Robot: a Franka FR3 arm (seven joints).
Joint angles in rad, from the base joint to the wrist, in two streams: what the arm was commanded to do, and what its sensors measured. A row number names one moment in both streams.
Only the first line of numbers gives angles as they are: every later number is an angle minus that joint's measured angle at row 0.
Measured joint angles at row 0:
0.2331, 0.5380, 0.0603, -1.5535, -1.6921, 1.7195, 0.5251
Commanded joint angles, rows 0 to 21:
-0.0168, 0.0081, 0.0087, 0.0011, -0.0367, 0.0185, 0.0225
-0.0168, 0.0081, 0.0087, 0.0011, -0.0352, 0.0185, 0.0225
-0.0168, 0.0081, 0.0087, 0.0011, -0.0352, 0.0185, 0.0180
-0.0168, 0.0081, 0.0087, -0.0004, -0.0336, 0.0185, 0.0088
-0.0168, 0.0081, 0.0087, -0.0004, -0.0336, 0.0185, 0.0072
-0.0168, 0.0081, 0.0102, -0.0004, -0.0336, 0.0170, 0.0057
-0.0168, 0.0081, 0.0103, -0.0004, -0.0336, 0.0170, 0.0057
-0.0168, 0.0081, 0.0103, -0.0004, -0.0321, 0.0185, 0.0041
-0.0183, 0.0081, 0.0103, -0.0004, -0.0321, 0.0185, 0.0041
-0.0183, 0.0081, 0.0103, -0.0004, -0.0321, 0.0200, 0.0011
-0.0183, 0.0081, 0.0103, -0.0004, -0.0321, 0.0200, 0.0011
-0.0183, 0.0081, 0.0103, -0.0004, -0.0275, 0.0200, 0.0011
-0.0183, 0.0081, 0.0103, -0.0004, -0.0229, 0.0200, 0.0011
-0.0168, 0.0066, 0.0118, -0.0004, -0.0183, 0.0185, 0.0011
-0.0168, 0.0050, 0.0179, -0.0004, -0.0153, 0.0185, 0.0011
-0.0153, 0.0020, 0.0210, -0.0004, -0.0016, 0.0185, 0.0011
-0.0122, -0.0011, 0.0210, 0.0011, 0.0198, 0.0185, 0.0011
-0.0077, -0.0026, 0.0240, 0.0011, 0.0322, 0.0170, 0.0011
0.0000, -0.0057, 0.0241, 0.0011, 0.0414, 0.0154, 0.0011
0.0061, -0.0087, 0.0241, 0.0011, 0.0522, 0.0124, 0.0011
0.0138, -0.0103, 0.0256, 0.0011, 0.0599, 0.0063, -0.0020
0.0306, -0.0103, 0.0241, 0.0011, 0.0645, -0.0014, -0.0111
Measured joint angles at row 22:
0.0020, 0.0021, 0.0124, 0.0003, 0.0303, 0.0000, 0.0051
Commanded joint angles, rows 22 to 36:
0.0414, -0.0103, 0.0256, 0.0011, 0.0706, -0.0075, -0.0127
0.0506, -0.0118, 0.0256, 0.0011, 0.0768, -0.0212, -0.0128
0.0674, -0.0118, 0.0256, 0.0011, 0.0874, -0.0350, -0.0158
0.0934, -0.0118, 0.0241, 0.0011, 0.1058, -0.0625, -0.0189
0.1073, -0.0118, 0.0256, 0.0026, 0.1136, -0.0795, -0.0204
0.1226, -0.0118, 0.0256, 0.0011, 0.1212, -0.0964, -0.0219
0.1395, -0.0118, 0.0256, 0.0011, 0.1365, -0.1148, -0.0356
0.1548, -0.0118, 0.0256, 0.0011, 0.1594, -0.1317, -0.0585
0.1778, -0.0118, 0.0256, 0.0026, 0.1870, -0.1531, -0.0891
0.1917, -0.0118, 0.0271, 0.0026, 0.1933, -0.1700, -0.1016
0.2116, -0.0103, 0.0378, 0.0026, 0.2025, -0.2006, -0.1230
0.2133, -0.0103, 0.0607, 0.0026, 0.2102, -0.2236, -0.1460
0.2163, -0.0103, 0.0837, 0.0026, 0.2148, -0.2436, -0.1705
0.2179, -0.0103, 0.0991, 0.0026, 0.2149, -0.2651, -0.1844
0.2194, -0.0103, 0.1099, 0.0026, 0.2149, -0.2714, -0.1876
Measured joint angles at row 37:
0.2068, -0.0126, 0.0762, -0.0019, 0.2030, -0.2710, -0.0666
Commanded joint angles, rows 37 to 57:
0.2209, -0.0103, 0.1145, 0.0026, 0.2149, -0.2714, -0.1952
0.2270, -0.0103, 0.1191, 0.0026, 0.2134, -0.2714, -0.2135
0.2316, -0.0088, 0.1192, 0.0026, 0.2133, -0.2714, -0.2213
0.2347, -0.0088, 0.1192, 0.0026, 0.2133, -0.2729, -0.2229
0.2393, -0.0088, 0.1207, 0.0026, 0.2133, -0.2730, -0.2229
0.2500, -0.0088, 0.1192, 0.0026, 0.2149, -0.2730, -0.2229
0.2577, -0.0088, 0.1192, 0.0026, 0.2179, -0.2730, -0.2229
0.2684, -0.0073, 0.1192, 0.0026, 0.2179, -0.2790, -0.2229
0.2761, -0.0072, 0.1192, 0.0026, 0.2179, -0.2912, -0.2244
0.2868, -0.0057, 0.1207, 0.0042, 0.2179, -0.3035, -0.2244
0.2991, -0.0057, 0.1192, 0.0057, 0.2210, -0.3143, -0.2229
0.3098, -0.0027, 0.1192, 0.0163, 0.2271, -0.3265, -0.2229
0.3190, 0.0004, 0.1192, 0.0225, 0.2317, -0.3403, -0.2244
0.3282, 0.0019, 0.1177, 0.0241, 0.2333, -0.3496, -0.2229
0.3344, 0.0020, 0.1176, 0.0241, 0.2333, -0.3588, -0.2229
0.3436, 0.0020, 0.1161, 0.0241, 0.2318, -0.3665, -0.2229
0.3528, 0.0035, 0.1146, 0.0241, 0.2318, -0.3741, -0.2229
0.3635, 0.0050, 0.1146, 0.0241, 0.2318, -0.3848, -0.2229
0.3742, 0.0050, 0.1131, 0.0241, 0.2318, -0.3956, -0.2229
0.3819, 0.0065, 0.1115, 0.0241, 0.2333, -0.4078, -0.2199
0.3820, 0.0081, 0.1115, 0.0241, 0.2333, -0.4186, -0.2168
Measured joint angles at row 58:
0.3369, -0.0115, 0.1087, -0.0018, 0.2504, -0.3813, -0.0909
